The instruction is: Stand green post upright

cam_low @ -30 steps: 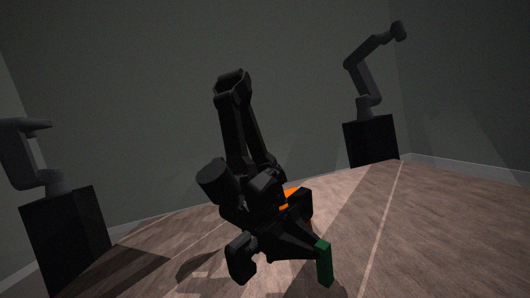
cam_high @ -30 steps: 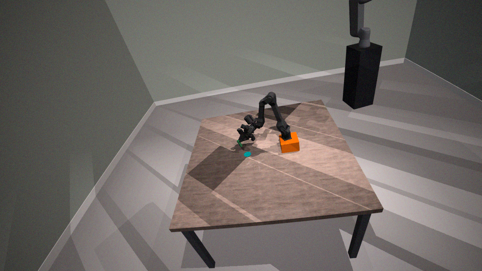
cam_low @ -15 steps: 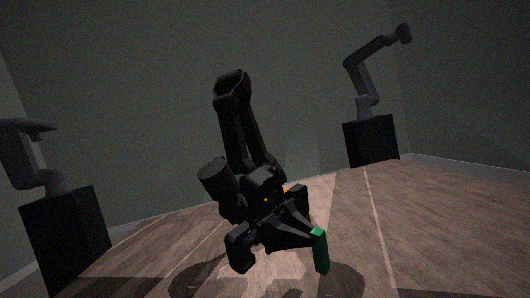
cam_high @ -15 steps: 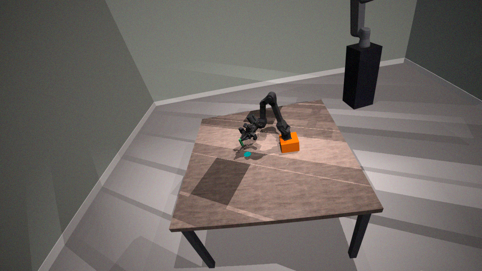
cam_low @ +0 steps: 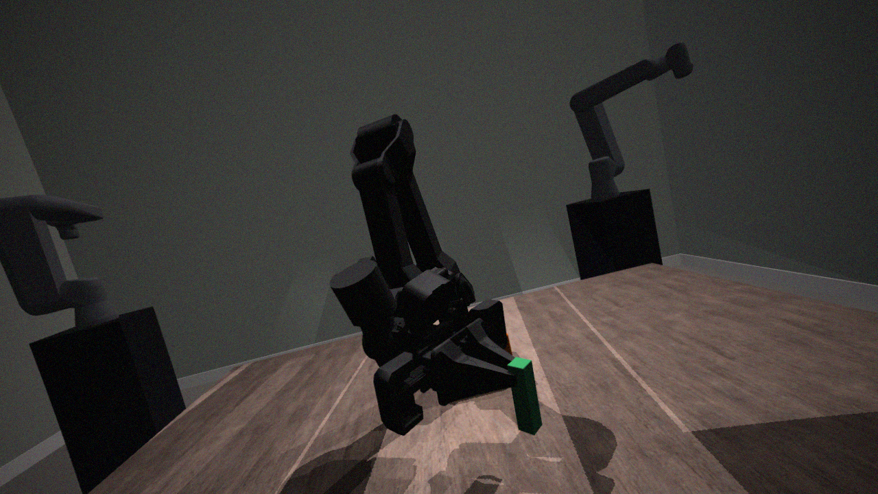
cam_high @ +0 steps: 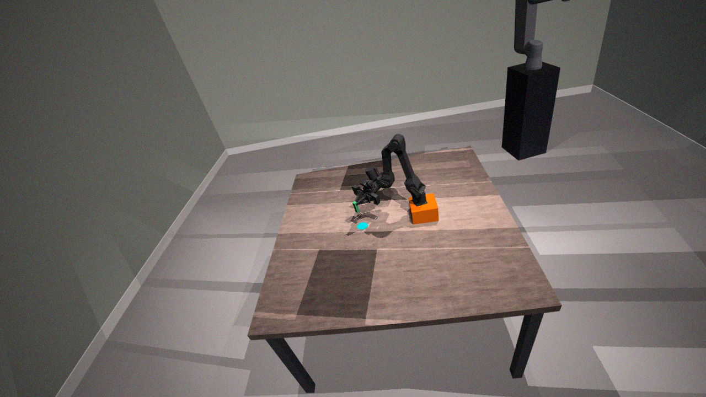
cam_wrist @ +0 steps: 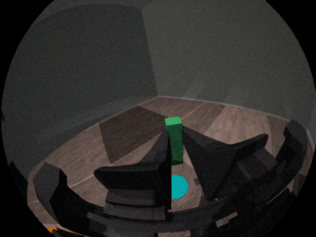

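Now: the cyan circle 16 cm below my gripper tip and 1 cm behind it. The rest, counted from my gripper tip: green post (2 cm below).
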